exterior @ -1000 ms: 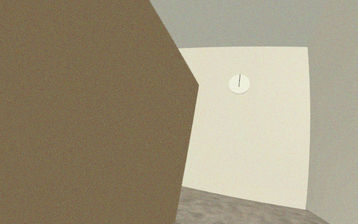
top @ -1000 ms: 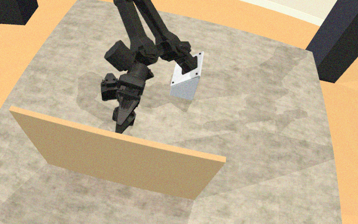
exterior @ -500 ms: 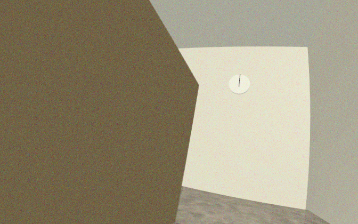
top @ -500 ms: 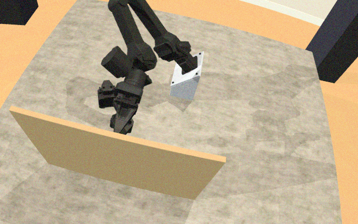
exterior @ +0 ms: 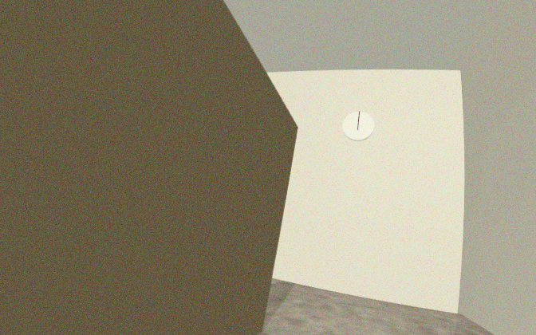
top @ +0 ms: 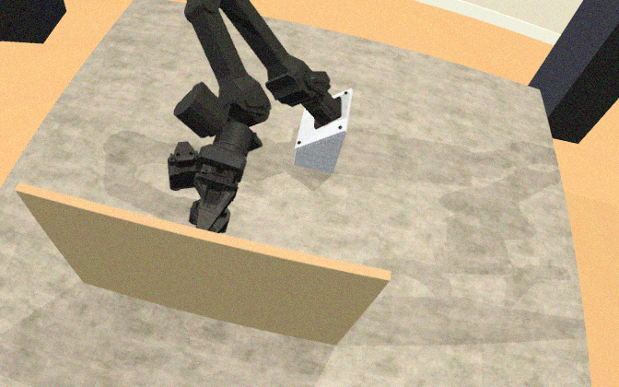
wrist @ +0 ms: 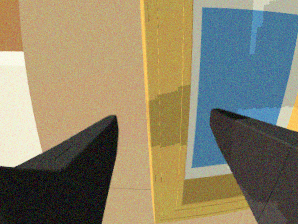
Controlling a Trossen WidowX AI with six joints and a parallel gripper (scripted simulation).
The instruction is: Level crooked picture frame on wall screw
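Now: gripper tip 10 mm short of the picture frame, 10 mm to the left of it and 50 mm above it. Also, from my gripper tip: tan wall panel 20 mm ahead, 60 mm below.
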